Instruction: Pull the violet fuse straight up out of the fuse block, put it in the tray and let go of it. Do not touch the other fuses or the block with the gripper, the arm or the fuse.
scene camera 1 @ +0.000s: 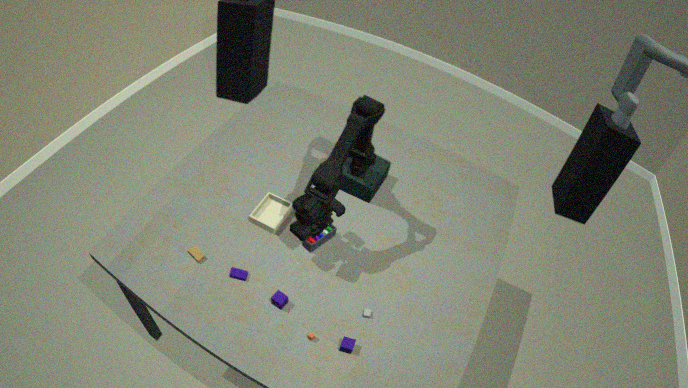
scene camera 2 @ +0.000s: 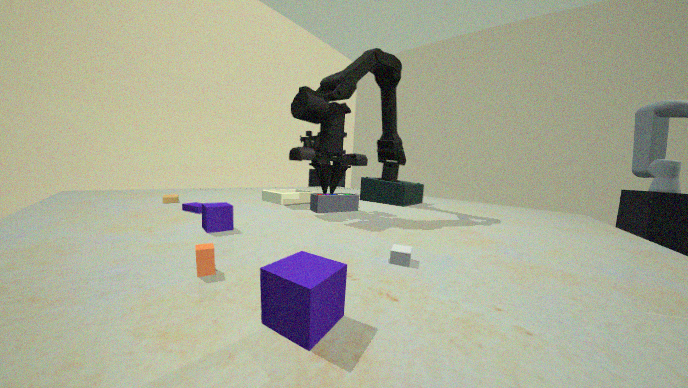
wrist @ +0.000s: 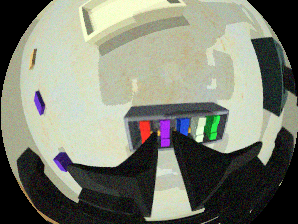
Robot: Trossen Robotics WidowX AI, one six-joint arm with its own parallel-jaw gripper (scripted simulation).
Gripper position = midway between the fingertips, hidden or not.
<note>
I see my gripper [scene camera 2: 328,193].
My gripper is seen too in scene camera 1 [scene camera 1: 315,235] and in the wrist view [wrist: 164,135].
</note>
